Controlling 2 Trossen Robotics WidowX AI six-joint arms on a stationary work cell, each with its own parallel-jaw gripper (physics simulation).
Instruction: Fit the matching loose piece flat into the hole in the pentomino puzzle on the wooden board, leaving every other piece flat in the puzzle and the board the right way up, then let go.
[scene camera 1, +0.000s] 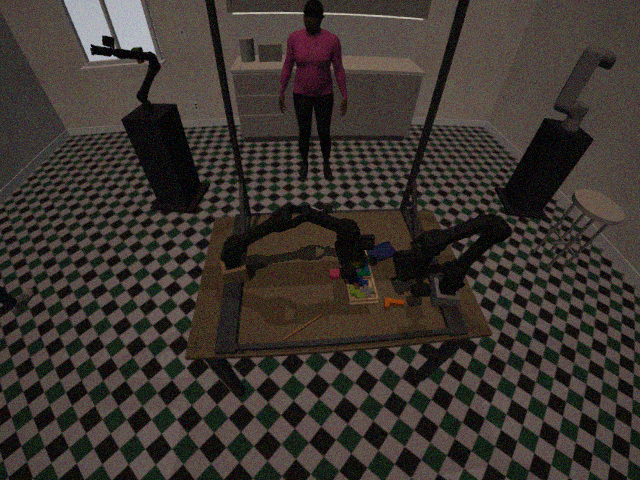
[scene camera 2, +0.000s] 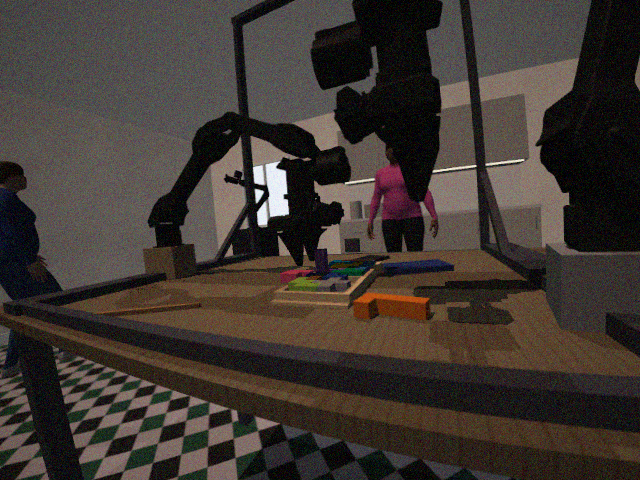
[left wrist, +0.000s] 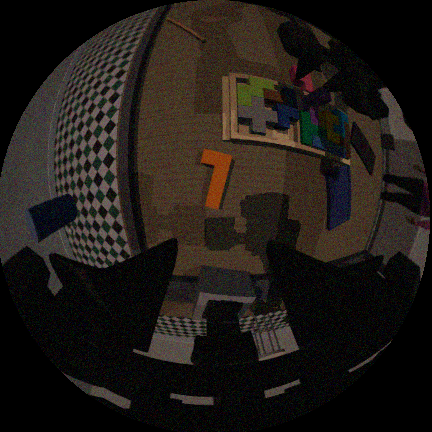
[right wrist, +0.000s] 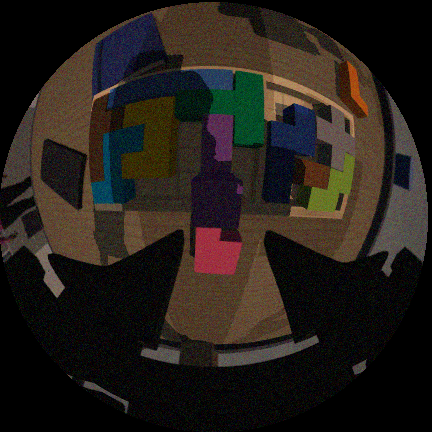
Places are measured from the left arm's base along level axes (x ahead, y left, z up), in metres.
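Pixels of known places: left gripper, fingertip midpoint: (scene camera 1: 410, 285) (scene camera 2: 417, 201) (left wrist: 223, 245); right gripper, fingertip midpoint: (scene camera 2: 306, 263) (left wrist: 309, 83) (right wrist: 224, 236); left arm's base, origin of the base link: (scene camera 1: 446, 288) (scene camera 2: 611, 247) (left wrist: 221, 310); right arm's base, origin of the base link: (scene camera 1: 232, 262) (scene camera 2: 169, 246).
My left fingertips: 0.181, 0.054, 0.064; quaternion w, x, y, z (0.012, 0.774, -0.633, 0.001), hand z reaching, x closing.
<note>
Ahead of a thing's pixels: the offset from my left fingertips to its top centre, as dx, dy, dz.
The wooden board {+0.193, -0.112, -0.119} (scene camera 1: 364, 301) (scene camera 2: 315, 298) (left wrist: 226, 107) (right wrist: 320, 215) holds coloured pieces, with bare gaps around the purple piece {+0.215, -0.125, -0.070} (scene camera 2: 321, 260) (left wrist: 317, 99) (right wrist: 216, 200), which rises above the others. The pink piece {+0.290, -0.103, -0.116} (scene camera 1: 334, 273) (scene camera 2: 295, 275) (left wrist: 301, 79) (right wrist: 212, 260) is at the board's left edge in scene camera 1; its tilt is unclear. The orange piece {+0.035, +0.016, -0.116} (scene camera 1: 394, 302) (scene camera 2: 398, 305) (left wrist: 217, 182) (right wrist: 352, 92) lies flat on the table. My right gripper (scene camera 2: 308, 259) (right wrist: 224, 236) is open, its fingers either side of the purple and pink pieces, gripping neither. My left gripper (left wrist: 223, 245) is open, high right of the board in scene camera 2.
A blue slab {+0.087, -0.271, -0.125} (scene camera 1: 381, 251) (scene camera 2: 419, 266) (left wrist: 339, 197) (right wrist: 127, 52) lies beside the board. A dark tile {+0.254, -0.355, -0.128} (left wrist: 363, 147) (right wrist: 63, 172) lies near its far end. A thin stick {+0.392, +0.167, -0.129} (scene camera 1: 303, 326) (scene camera 2: 149, 308) (left wrist: 186, 30) lies near the table's front edge in scene camera 1.
</note>
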